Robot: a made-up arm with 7 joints.
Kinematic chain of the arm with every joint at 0, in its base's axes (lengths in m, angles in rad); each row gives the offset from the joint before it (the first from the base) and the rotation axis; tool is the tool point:
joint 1: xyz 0 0 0.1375 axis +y
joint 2: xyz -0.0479 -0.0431 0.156 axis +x
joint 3: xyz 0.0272 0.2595 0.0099 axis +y
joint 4: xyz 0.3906 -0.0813 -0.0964 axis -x
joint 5: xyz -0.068 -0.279 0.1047 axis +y
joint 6: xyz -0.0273 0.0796 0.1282 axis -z
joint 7: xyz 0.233 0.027 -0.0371 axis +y
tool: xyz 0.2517 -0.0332 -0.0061
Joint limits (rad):
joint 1: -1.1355..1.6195
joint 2: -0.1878..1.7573
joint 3: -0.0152..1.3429
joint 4: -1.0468..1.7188
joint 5: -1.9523..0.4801
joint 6: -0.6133..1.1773
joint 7: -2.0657..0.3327
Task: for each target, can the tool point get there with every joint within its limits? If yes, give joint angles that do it. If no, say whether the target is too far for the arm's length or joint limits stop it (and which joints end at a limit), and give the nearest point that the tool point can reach.
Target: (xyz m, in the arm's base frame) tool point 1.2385 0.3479 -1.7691
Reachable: no: too far | nearest point 0.6509 0.1337 -0.6170 | short by 1.311 m
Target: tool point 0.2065 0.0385 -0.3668
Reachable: yes | joints 1.4105 0.4269 1.2215 0.1834 -1.5890 0.0360 0.1130
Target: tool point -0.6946 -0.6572 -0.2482
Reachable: no: joint limits stop it (at a limit: joint 2, joint 3, joint 4, joint 5) | nearest point -0.5200 -0.4681 -0.1513 | short by 0.275 m
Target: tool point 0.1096 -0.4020 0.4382
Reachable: yes | joints 0.2130 -0.0164 0.1989 -0.1016 -1.5318 0.9486 -0.9740
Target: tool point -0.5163 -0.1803 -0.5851
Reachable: no: joint limits stop it (at a limit: joint 1, joint 4, joint 5) | nearest point -0.4165 -0.1599 -0.4776 | short by 0.148 m
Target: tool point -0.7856 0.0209 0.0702
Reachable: no: joint limits stop it (at a limit: joint 3, joint 4, joint 5) | nearest point -0.7187 0.0165 0.0759 | short by 0.067 m
